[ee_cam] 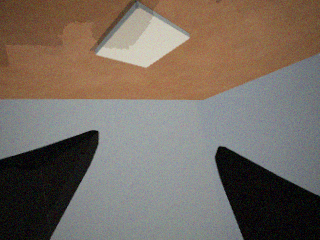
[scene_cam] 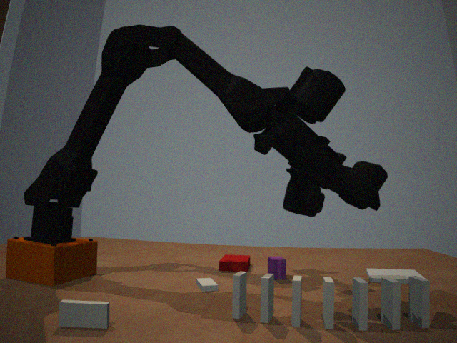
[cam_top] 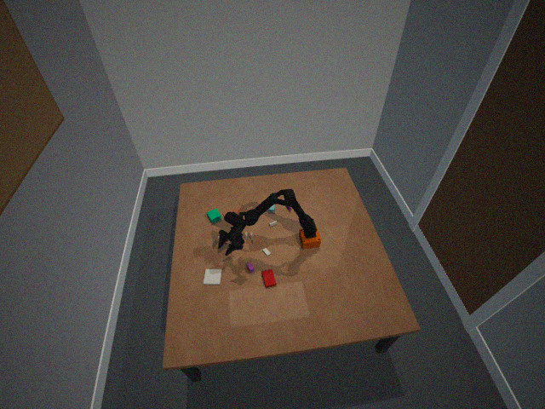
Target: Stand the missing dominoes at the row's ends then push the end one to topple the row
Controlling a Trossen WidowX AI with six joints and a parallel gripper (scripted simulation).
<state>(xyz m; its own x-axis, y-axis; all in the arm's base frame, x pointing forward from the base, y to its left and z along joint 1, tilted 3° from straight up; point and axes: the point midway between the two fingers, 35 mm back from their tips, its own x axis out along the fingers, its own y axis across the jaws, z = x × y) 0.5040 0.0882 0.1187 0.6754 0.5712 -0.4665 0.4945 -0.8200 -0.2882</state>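
My gripper tip is 150 mm past the purple cube, 50 mm to the right of it and 130 mm above it. Also, from my gripper tip: small grey piece (120 mm behind, 340 mm to the right, 140 mm below); red block (240 mm behind, 130 mm to the left, 130 mm below); white flat tile (80 mm ahead, 60 mm to the left, 140 mm below).
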